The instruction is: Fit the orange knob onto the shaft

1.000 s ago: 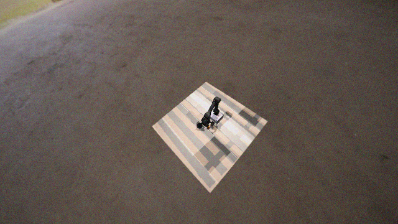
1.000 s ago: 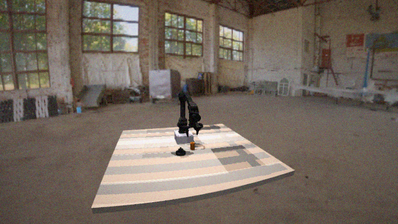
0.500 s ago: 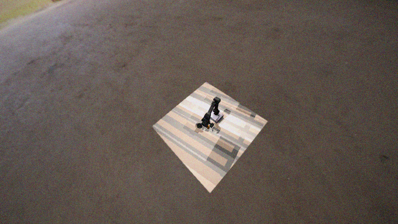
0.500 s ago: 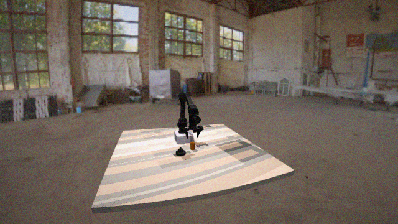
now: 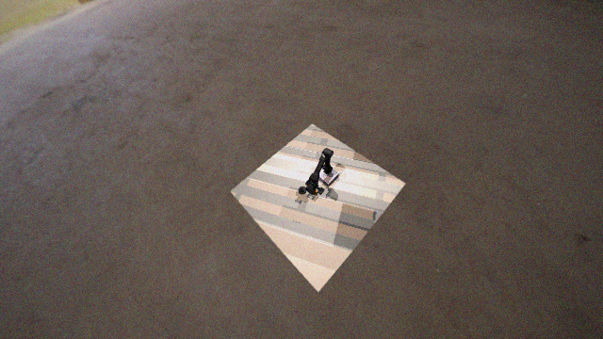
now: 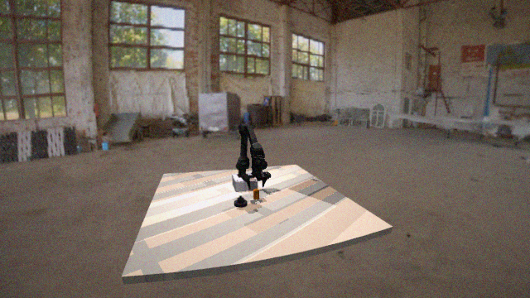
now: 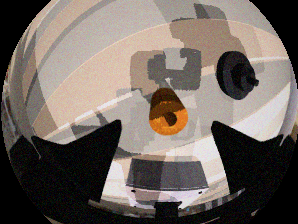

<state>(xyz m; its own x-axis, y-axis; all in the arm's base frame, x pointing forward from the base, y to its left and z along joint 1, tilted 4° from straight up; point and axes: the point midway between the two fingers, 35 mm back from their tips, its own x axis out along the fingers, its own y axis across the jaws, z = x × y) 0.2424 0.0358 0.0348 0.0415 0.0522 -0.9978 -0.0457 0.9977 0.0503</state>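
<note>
Right now the orange knob is 40 mm below my gripper tip. Round my gripper tip: dark round pedestal 120 mm to the right, 60 mm ahead, 40 mm below.
</note>
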